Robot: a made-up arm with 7 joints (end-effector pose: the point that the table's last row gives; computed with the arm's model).
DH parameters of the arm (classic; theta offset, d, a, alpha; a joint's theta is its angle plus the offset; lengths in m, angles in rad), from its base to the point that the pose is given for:
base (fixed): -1.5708 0.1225 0 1.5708
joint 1: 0 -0.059 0.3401 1.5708
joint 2: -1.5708 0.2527 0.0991 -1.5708
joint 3: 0 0.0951 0.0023 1.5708
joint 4: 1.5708 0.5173 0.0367 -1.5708
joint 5: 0 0.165 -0.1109 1.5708
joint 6: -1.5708 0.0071 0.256 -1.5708
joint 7: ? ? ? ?
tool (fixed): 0 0.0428 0 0
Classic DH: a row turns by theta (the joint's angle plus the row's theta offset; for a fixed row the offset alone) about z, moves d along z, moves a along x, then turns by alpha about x.
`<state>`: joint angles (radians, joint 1 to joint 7).
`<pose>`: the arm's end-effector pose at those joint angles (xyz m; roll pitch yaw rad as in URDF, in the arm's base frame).
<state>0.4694 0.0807 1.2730 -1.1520 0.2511 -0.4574 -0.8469</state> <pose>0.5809 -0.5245 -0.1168 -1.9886 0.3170 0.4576</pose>
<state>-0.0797 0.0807 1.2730 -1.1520 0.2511 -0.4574 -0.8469</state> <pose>0.5809 -0.3226 -0.3554 -1.5007 0.0468 0.5484</pose>
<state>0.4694 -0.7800 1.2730 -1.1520 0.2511 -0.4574 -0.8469</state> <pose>0.4140 -0.1656 -0.2988 -1.6570 0.5503 1.3761</pose>
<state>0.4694 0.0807 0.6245 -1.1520 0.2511 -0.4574 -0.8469</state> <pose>0.3762 -0.6071 -0.3161 -1.6699 0.8315 0.3368</pose>
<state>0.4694 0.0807 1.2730 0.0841 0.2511 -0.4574 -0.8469</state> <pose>0.6254 -0.4737 0.0253 -0.9552 -0.3215 0.1351</pose>
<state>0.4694 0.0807 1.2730 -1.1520 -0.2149 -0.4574 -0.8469</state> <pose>0.5333 -0.5119 -0.0639 -1.6411 0.6702 0.5972</pose>
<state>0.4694 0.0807 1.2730 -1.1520 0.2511 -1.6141 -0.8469</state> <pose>0.5517 -0.6970 -0.3206 3.0055 0.6974 -0.2828</pose>
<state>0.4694 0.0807 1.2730 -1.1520 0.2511 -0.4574 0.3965</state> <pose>0.6591 -0.6039 -0.0789 -1.3762 0.4840 1.8169</pose>
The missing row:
joint 7: 0 0.0929 -0.0915 -1.5708
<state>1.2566 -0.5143 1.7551 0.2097 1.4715 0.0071 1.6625</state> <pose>0.7244 -0.1930 0.3125 -2.3791 0.8232 2.6178</pose>
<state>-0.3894 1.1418 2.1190 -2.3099 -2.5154 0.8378 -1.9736</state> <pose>0.2054 -0.9957 -0.2252 -3.1145 0.2843 2.3536</pose>
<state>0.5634 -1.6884 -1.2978 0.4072 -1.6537 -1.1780 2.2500</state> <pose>0.1344 -0.5124 0.0410 1.2603 -0.6853 -0.5565</pose>
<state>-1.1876 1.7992 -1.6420 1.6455 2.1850 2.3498 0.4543</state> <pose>0.4071 0.1669 0.1123 -0.6590 0.6552 0.8690</pose>
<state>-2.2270 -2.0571 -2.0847 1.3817 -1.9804 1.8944 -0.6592</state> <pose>0.0463 0.3214 -0.5750 3.0020 0.4178 1.5680</pose>
